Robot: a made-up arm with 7 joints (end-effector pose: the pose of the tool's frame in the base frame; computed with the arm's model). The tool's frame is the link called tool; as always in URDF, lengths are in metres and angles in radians. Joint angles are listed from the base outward.
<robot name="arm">
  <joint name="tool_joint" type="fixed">
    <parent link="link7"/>
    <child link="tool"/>
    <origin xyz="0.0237 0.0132 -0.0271" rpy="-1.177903 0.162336 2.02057"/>
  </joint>
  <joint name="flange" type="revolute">
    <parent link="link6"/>
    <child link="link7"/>
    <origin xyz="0.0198 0.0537 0.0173" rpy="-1.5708 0 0"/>
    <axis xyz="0 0 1"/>
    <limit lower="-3.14" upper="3.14" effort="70" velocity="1.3"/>
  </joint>
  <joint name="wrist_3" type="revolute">
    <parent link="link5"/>
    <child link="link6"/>
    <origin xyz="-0.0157 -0.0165 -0.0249" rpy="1.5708 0 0"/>
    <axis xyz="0 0 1"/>
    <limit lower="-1.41" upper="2.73" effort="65" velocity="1.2"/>
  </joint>
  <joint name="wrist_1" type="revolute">
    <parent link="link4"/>
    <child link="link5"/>
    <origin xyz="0.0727 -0.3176 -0.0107" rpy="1.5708 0 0"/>
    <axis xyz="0 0 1"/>
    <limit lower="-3.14" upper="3.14" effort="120" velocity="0.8"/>
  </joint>
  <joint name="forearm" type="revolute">
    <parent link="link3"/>
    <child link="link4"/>
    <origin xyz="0.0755 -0.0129 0.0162" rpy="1.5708 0 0"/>
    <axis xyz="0 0 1"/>
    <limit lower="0.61" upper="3.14" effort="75" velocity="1.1"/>
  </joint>
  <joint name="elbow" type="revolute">
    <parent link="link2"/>
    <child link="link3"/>
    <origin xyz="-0.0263 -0.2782 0.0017" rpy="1.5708 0 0"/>
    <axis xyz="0 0 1"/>
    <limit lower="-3.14" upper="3.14" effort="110" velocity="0.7"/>
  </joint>
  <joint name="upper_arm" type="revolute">
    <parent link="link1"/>
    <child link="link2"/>
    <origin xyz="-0.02 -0.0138 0.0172" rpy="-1.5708 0 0"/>
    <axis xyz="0 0 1"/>
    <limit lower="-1.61" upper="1.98" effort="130" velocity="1.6"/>
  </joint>
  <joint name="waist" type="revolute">
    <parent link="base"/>
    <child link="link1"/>
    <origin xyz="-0.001 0.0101 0.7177" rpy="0 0 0"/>
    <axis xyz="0 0 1"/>
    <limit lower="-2.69" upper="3.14" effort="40" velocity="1.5"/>
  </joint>
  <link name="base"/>
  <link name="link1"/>
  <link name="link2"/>
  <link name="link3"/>
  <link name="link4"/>
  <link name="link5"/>
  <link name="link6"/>
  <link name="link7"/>
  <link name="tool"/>
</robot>
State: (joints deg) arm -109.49 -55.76 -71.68 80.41 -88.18 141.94 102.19
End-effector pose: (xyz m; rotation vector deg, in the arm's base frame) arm -0.2585 0.3603 0.9498 133.22 -92.20 -0.86
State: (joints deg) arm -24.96 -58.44 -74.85 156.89 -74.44 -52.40 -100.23
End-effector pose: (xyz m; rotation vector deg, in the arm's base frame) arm -0.5014 0.0610 1.0756 -81.18 -8.81 28.09
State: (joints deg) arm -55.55 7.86 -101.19 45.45 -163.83 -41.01 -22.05
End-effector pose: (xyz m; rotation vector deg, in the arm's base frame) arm -0.3085 -0.0703 0.8650 76.98 -78.23 -42.81
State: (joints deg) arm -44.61 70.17 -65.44 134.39 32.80 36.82 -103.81
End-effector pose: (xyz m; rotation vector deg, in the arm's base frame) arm 0.2642 -0.5487 0.8201 35.28 -76.92 -10.67
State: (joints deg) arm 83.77 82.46 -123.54 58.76 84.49 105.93 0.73
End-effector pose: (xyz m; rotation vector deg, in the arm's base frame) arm 0.3884 0.1199 0.9631 40.77 -139.11 -98.15
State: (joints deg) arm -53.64 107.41 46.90 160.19 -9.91 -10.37 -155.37
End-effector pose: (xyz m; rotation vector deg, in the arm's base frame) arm 0.4246 -0.3683 0.5273 62.64 -76.14 41.29
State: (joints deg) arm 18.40 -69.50 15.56 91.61 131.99 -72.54 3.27
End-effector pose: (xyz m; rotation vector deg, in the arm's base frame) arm -0.2660 -0.0289 1.1499 7.68 4.19 80.32
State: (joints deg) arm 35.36 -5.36 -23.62 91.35 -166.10 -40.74 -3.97
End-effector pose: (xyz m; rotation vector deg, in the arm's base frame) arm 0.2959 0.0125 1.0953 74.47 21.48 104.71
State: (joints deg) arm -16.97 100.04 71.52 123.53 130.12 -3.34 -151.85
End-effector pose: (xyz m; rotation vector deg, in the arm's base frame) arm 0.5730 0.0836 0.5458 -79.32 92.85 99.05
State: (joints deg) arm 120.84 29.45 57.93 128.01 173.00 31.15 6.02
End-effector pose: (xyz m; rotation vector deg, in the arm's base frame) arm -0.3955 0.2220 1.1452 -54.42 1.79 -68.99
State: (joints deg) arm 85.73 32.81 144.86 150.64 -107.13 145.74 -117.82
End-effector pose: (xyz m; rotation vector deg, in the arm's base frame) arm -0.1390 0.1809 1.2784 73.22 113.69 107.20
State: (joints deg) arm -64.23 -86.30 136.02 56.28 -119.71 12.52 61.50
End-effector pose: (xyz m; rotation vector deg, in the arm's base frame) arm 0.1403 0.3121 0.4508 69.74 4.68 82.58
